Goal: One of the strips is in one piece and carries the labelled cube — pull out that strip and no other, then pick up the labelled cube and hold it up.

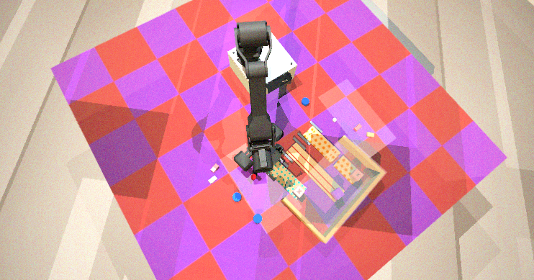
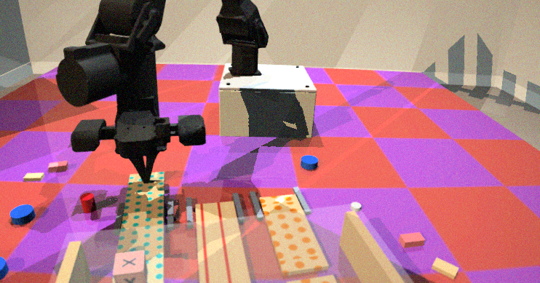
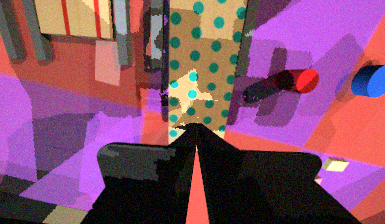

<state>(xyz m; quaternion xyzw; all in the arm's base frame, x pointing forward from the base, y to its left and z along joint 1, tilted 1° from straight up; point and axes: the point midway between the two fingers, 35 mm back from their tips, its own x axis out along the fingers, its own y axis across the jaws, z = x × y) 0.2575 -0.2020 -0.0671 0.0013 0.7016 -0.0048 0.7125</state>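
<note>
My gripper tip is 90 mm short of the teal-dotted strip. Round my gripper tip: red cylinder 80 mm to the right, 50 mm ahead, 10 mm above.
</note>
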